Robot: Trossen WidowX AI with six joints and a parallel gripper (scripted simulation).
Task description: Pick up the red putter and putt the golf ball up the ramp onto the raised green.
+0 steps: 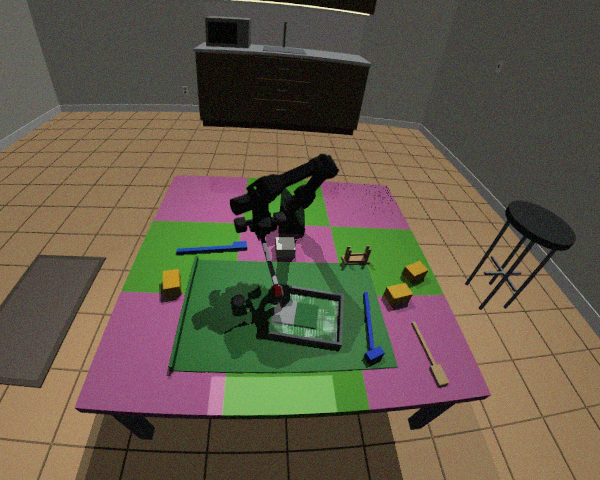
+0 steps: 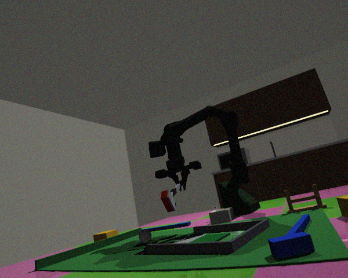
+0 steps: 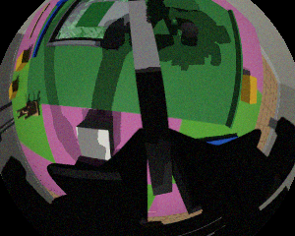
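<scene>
Right now my gripper tip is 12 cm short of the red putter and 2 cm to the right of it. The rest, counted from my gripper tip: grey frame 25 cm ahead, 17 cm to the left, 14 cm below; white golf ball 18 cm ahead, 9 cm to the right, 13 cm below; green mat 22 cm ahead, 7 cm to the left, 15 cm below.
</scene>
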